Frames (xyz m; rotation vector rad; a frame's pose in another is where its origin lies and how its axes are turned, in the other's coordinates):
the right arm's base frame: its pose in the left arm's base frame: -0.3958 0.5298 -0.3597 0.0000 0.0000 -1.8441
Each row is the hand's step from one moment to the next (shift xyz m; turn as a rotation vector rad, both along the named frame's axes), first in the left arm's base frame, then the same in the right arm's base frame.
Working: the left arm's base frame: its pose in the right arm's base frame: 0.4033 0.5241 0.3597 0.0000 0.0000 1.8441

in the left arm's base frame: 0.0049 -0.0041 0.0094 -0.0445 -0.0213 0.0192
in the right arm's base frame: 0.0026 0.0058 0.0094 0.0325 -0.0371 0.0192
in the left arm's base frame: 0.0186 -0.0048 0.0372 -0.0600 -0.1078 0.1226
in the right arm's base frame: -0.0004 0.0192 0.0372 0.1200 -0.0287 0.1226
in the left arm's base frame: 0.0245 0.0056 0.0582 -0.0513 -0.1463 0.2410
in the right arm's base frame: -0.0120 0.0221 0.0582 0.1547 -0.0099 0.2410
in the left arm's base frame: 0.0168 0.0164 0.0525 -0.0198 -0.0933 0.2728
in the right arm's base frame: -0.0203 0.0117 0.0525 0.0952 0.0061 0.2728
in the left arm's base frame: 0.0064 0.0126 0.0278 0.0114 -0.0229 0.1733
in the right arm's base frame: -0.0139 0.0028 0.0278 0.0190 0.0172 0.1733
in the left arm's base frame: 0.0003 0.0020 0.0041 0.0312 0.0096 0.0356
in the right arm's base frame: -0.0020 -0.0003 0.0041 -0.0177 0.0275 0.0356
